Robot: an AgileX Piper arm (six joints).
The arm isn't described. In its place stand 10 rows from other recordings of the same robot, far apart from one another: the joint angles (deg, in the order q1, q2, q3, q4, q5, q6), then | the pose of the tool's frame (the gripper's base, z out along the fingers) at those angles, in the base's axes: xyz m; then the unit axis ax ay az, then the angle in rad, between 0 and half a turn.
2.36, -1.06, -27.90, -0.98, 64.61, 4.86 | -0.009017 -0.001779 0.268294 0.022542 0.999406 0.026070 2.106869
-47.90, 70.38, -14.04, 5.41, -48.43, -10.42 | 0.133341 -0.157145 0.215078 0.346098 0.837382 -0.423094 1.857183
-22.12, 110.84, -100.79, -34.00, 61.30, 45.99 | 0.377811 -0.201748 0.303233 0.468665 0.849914 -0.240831 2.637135
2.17, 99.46, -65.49, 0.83, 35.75, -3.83 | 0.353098 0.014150 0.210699 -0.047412 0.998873 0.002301 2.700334
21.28, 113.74, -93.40, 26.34, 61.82, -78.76 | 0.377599 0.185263 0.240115 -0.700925 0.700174 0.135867 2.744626
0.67, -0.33, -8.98, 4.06, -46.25, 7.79 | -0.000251 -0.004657 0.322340 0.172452 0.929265 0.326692 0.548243
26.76, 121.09, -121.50, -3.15, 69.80, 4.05 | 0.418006 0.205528 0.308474 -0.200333 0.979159 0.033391 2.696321
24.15, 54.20, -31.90, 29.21, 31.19, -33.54 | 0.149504 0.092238 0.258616 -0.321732 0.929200 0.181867 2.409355
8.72, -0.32, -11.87, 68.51, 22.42, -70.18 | 0.029271 0.037161 0.267843 -0.301249 0.926054 0.227318 1.477875
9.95, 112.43, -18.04, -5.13, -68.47, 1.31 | 0.247634 0.051126 0.086298 -0.119629 0.988052 0.097170 1.949912
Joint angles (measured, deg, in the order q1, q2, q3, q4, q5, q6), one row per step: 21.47, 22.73, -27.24, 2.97, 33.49, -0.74; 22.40, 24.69, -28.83, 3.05, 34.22, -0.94; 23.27, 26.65, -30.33, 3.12, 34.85, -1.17; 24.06, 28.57, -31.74, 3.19, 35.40, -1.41; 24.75, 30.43, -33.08, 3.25, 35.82, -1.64; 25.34, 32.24, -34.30, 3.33, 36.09, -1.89; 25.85, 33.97, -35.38, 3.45, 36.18, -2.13; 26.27, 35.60, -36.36, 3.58, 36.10, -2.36; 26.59, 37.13, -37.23, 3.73, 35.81, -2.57; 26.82, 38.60, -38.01, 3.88, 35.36, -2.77; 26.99, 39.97, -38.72, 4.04, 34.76, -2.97; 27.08, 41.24, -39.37, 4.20, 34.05, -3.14
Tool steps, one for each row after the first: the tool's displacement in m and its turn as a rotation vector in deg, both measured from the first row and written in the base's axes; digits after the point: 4 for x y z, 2 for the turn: 0.0038, 0.0031, 0.0052, -0.51, 0.97, 1.06; 0.0079, 0.0064, 0.0098, -1.06, 1.92, 2.08; 0.0122, 0.0098, 0.0139, -1.62, 2.82, 3.01; 0.0166, 0.0132, 0.0177, -2.14, 3.61, 3.84; 0.0211, 0.0166, 0.0210, -2.63, 4.32, 4.57; 0.0257, 0.0201, 0.0236, -3.02, 4.94, 5.22; 0.0303, 0.0234, 0.0260, -3.34, 5.42, 5.76; 0.0348, 0.0265, 0.0282, -3.53, 5.73, 6.18; 0.0395, 0.0296, 0.0300, -3.66, 5.92, 6.50; 0.0441, 0.0324, 0.0317, -3.70, 5.96, 6.74; 0.0486, 0.0350, 0.0333, -3.65, 5.88, 6.88
